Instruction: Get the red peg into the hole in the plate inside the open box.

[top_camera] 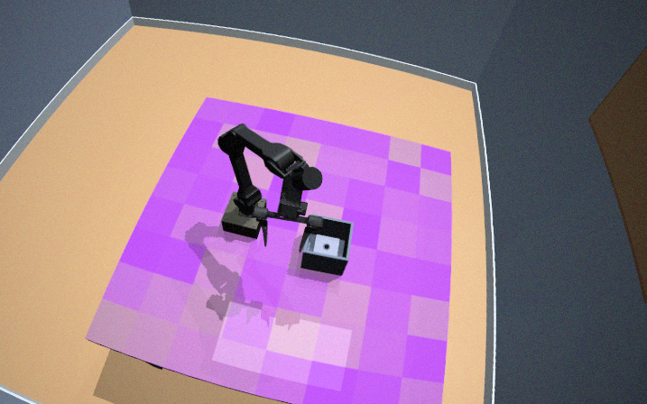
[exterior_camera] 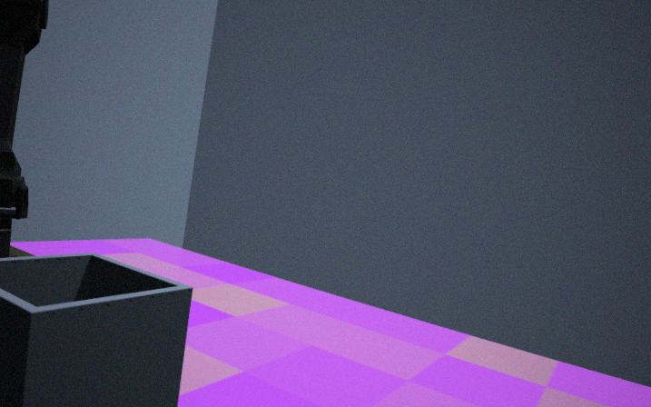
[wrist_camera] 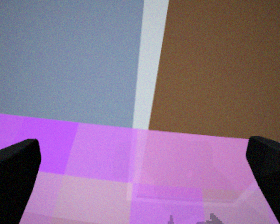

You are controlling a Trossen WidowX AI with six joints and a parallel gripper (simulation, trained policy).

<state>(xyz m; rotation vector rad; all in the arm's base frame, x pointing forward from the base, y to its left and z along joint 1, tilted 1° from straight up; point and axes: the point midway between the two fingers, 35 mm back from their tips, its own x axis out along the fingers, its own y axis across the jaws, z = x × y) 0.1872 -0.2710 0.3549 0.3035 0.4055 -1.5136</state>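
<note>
The red peg lies 41 cm to the left of my gripper tip and 38 cm below it. Round my gripper tip: plate 37 cm below, 22 cm to the left, 14 cm ahead.
</note>
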